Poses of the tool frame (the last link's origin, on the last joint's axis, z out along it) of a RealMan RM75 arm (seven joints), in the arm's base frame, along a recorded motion.
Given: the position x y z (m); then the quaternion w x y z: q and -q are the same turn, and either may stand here.
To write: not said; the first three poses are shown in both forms.
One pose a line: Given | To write
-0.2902, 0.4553, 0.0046, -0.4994, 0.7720, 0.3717, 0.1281 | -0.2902, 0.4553, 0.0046, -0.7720, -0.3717, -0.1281, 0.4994
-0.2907, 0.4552, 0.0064, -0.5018, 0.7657, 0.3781, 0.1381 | -0.2907, 0.4552, 0.0064, -0.7657, -0.3781, -0.1381, 0.5018
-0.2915, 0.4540, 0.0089, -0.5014, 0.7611, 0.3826, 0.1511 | -0.2915, 0.4540, 0.0089, -0.7611, -0.3826, -0.1511, 0.5014
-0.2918, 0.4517, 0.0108, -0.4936, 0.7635, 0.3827, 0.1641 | -0.2918, 0.4517, 0.0108, -0.7635, -0.3827, -0.1641, 0.4936
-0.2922, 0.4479, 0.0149, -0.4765, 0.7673, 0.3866, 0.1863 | -0.2922, 0.4479, 0.0149, -0.7673, -0.3866, -0.1863, 0.4765
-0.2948, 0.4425, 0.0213, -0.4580, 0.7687, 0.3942, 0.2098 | -0.2948, 0.4425, 0.0213, -0.7687, -0.3942, -0.2098, 0.4580
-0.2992, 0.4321, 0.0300, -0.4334, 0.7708, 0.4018, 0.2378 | -0.2992, 0.4321, 0.0300, -0.7708, -0.4018, -0.2378, 0.4334
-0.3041, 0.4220, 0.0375, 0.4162, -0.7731, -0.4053, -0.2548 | -0.3041, 0.4220, 0.0375, -0.7731, -0.4053, -0.2548, 0.4162
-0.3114, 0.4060, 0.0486, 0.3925, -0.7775, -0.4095, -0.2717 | -0.3114, 0.4060, 0.0486, -0.7775, -0.4095, -0.2717, 0.3925
